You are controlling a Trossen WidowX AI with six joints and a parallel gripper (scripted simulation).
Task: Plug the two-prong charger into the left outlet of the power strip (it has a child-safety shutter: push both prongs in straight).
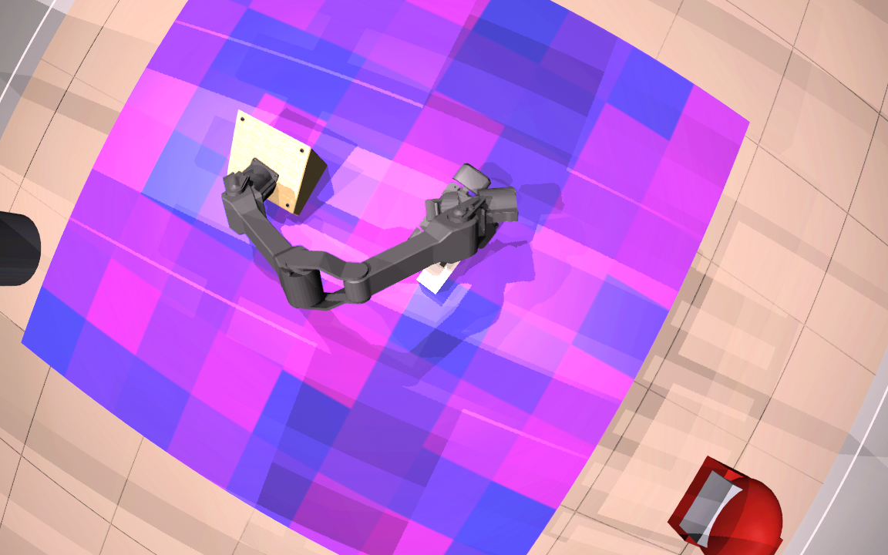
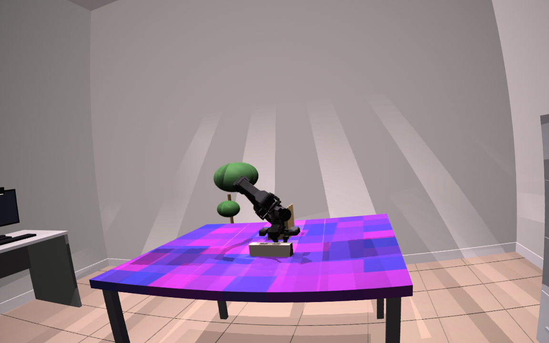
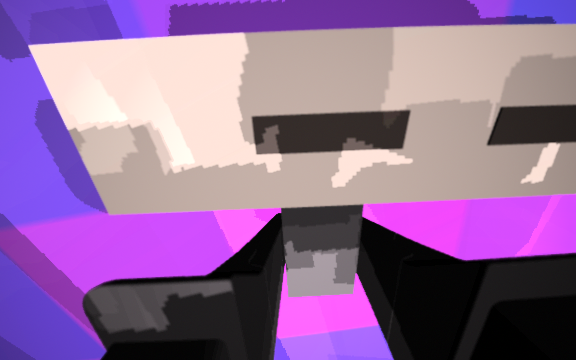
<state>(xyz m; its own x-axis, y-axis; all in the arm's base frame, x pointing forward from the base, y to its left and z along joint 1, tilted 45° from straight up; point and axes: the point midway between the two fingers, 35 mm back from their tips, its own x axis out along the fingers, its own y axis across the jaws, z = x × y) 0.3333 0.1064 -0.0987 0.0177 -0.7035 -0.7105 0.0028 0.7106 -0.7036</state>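
Right now the two-prong charger is 2 cm ahead of my gripper tip and 1 cm above it.
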